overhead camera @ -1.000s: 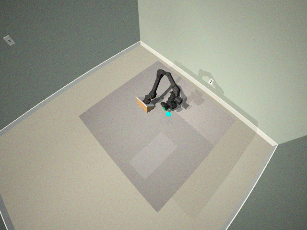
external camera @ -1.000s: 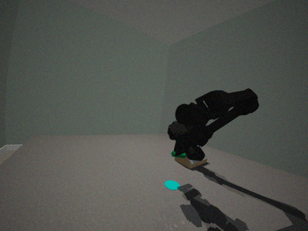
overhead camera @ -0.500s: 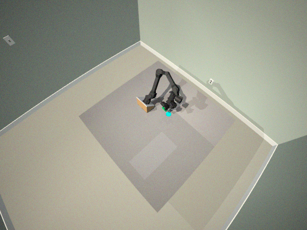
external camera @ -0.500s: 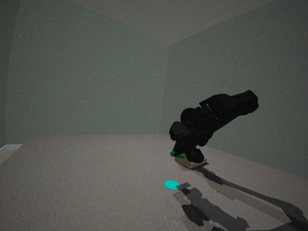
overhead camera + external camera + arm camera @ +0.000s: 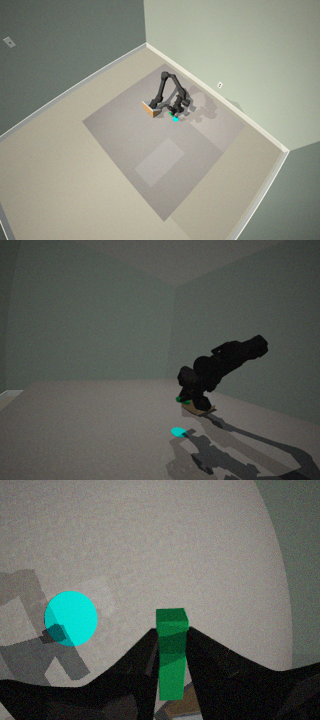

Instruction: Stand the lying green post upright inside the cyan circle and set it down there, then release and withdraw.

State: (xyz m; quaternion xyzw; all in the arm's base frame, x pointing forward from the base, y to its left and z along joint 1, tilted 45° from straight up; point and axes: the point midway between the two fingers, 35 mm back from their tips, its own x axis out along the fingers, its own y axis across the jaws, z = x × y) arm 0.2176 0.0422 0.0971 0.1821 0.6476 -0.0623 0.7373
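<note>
Right now my gripper tip is 2 cm short of the cyan circle, 4 cm to the right of it and 11 cm above it. From my gripper tip the other things lie so: green post 2 cm behind, 1 cm below.
</note>
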